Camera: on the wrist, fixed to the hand. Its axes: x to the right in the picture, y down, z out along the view.
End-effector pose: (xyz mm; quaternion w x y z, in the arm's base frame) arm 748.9 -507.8 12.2 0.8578 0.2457 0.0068 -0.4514
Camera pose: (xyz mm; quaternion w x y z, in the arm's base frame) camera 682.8 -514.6 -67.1 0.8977 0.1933 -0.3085 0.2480
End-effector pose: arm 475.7 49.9 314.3 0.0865 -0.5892 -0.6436 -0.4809
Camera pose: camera 382.4 15.1 286.2 0.3651 -0.9136 -0.0936 -0.1527
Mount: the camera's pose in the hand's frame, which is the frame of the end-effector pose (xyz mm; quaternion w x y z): -15.4 -87.6 -52.9 0.7035 0.0828 -0.1225 0.6951
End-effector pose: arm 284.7 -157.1 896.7 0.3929 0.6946 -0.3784 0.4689
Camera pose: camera 340.1 -71.6 878.7 0.1534 -0.3156 0.7584 -0.5493
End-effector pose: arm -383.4 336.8 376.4 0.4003 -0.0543 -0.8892 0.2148
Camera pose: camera -327.5 271.6 434.1 0.0279 -0.5968 -0.6191 0.5097
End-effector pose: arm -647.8 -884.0 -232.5 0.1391 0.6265 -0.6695 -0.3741
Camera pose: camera -546.1 -881.1 -251.2 0.2240 -0.0589 -0.9545 -0.1878
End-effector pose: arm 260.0 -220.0 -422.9 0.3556 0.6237 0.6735 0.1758
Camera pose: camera 159.9 -238.0 -442.3 0.1588 0.9580 0.0113 0.2387
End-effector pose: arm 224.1 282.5 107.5 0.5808 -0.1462 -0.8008 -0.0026
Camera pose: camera 256.8 185.9 124.9 0.3244 -0.6117 -0.5331 0.4861
